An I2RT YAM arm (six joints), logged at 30 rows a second.
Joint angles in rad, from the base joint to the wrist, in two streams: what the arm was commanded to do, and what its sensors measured. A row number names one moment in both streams.
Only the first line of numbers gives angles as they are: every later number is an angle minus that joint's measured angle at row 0.
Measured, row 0:
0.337 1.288 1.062 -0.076 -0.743 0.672
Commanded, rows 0 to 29:
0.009 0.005 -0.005 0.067 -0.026 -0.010
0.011 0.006 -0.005 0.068 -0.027 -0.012
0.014 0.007 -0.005 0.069 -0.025 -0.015
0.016 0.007 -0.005 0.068 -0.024 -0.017
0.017 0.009 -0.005 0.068 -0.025 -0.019
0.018 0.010 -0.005 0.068 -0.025 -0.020
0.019 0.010 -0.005 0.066 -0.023 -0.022
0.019 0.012 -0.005 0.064 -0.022 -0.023
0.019 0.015 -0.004 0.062 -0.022 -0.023
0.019 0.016 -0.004 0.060 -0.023 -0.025
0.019 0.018 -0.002 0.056 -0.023 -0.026
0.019 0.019 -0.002 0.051 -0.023 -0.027
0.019 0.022 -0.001 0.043 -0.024 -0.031
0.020 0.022 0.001 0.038 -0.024 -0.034
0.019 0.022 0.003 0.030 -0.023 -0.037
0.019 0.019 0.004 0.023 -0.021 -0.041
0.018 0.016 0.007 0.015 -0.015 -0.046
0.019 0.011 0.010 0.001 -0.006 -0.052
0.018 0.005 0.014 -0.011 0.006 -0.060
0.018 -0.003 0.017 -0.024 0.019 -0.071
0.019 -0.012 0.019 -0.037 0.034 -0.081
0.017 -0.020 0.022 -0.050 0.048 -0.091
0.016 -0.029 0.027 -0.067 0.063 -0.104
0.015 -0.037 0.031 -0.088 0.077 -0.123
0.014 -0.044 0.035 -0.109 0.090 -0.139
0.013 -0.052 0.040 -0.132 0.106 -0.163
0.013 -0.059 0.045 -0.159 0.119 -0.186
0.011 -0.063 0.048 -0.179 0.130 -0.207
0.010 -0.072 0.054 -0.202 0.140 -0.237
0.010 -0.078 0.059 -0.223 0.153 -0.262
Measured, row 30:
0.014 -0.045 0.018 -0.135 0.094 -0.164
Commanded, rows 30 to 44:
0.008 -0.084 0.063 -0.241 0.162 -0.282
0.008 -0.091 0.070 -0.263 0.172 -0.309
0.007 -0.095 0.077 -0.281 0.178 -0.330
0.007 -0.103 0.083 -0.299 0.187 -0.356
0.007 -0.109 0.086 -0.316 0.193 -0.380
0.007 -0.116 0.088 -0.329 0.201 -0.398
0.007 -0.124 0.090 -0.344 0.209 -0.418
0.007 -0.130 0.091 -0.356 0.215 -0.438
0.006 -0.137 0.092 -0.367 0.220 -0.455
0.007 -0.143 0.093 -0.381 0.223 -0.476
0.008 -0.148 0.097 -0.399 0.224 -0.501
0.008 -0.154 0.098 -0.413 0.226 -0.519
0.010 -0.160 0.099 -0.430 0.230 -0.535
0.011 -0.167 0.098 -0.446 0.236 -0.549
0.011 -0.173 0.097 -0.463 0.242 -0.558
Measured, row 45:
0.011 -0.145 0.068 -0.383 0.209 -0.475
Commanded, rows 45 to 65:
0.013 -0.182 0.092 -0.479 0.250 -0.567
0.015 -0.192 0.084 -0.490 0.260 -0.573
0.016 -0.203 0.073 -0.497 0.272 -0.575
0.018 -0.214 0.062 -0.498 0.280 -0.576
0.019 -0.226 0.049 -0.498 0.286 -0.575
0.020 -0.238 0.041 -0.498 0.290 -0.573
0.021 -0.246 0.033 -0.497 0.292 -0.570
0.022 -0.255 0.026 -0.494 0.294 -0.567
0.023 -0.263 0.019 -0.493 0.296 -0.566
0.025 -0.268 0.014 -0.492 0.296 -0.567
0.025 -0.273 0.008 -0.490 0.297 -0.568
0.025 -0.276 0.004 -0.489 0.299 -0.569
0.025 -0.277 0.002 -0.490 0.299 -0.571
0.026 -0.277 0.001 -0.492 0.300 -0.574
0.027 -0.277 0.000 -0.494 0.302 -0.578
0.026 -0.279 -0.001 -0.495 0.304 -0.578
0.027 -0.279 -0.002 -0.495 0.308 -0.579
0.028 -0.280 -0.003 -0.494 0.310 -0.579
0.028 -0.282 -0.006 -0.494 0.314 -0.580
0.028 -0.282 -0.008 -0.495 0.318 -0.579
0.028 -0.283 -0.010 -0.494 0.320 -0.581
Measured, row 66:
0.021 -0.268 0.006 -0.480 0.303 -0.568
